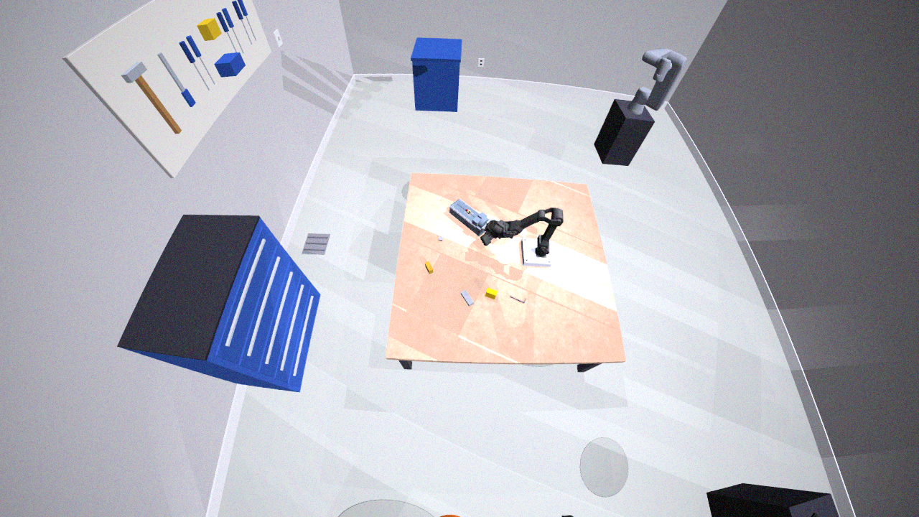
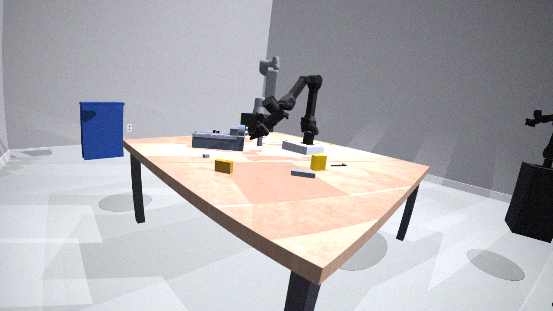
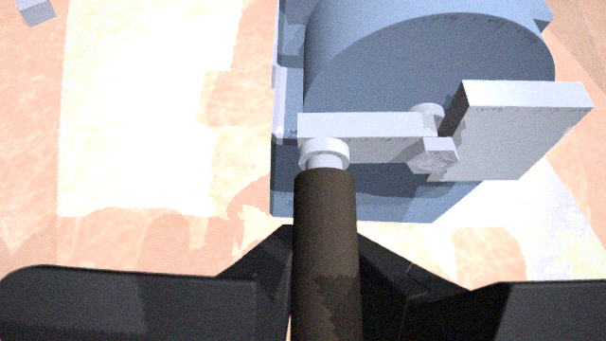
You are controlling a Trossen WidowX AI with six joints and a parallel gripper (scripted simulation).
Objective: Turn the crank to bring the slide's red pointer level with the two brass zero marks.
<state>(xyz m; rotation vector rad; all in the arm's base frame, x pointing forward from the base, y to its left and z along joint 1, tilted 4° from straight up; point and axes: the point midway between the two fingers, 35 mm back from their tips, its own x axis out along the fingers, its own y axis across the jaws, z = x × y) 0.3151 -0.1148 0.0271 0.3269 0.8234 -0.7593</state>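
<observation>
The crank lies 10 mm behind my gripper tip, 10 mm to the right of it and 30 mm above it. Round my gripper tip: red pointer: 110 mm ahead, 150 mm to the right, 20 mm above; grey cube: 270 mm ahead, 10 mm to the left, 50 mm below; dark brown handle: 10 mm behind, 10 mm to the left, 20 mm above.
</observation>
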